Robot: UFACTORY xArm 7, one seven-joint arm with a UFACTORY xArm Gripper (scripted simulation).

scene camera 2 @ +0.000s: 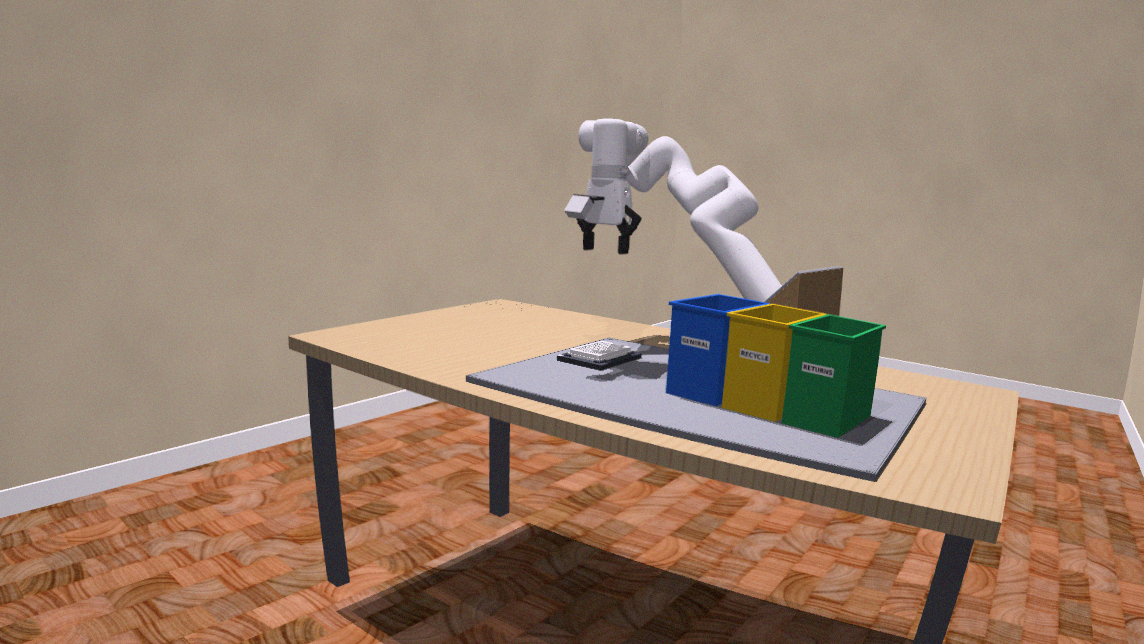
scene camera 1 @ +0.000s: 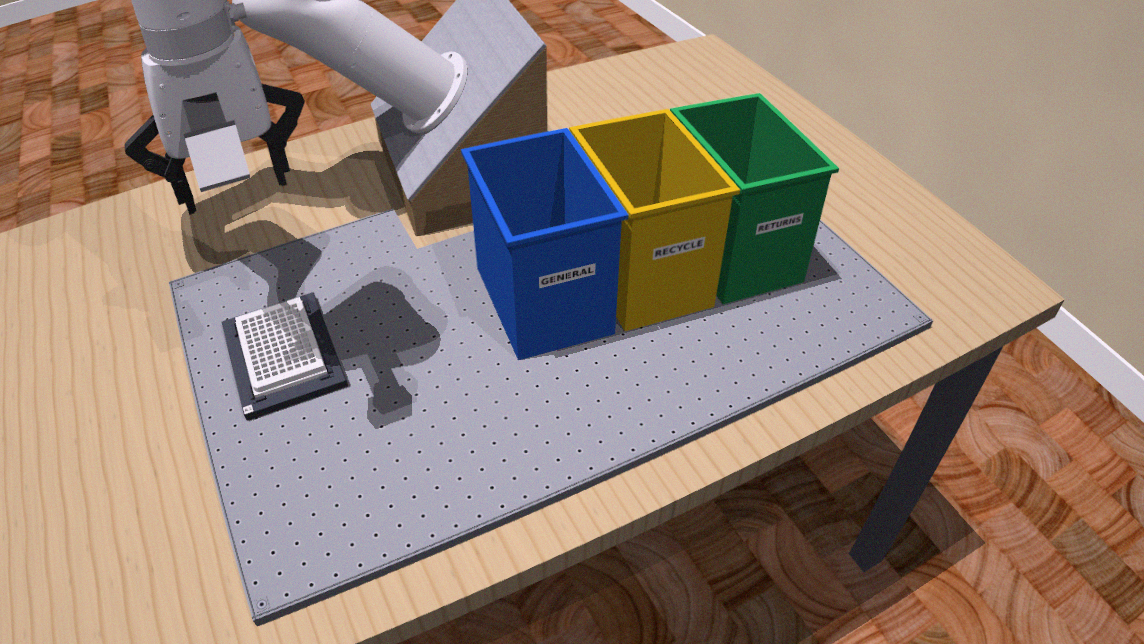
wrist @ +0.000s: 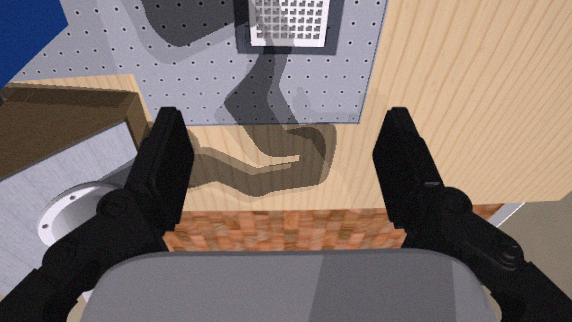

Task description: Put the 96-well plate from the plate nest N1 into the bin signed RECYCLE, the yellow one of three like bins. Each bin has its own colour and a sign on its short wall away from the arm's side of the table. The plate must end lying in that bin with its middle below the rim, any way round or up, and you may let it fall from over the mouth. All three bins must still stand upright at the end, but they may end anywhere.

In view: the gripper [scene camera 1: 236,192], a white 96-well plate [scene camera 1: 279,348], a blue general bin [scene camera 1: 554,288], a green returns bin [scene camera 2: 831,378] and a plate nest N1 [scene camera 1: 308,390].
The white 96-well plate shows as well in scene camera 2 [scene camera 2: 601,350]. The gripper shows as well in scene camera 2 [scene camera 2: 605,251] and in the wrist view [wrist: 284,130]. The wrist view does not show the green returns bin: it is out of frame.
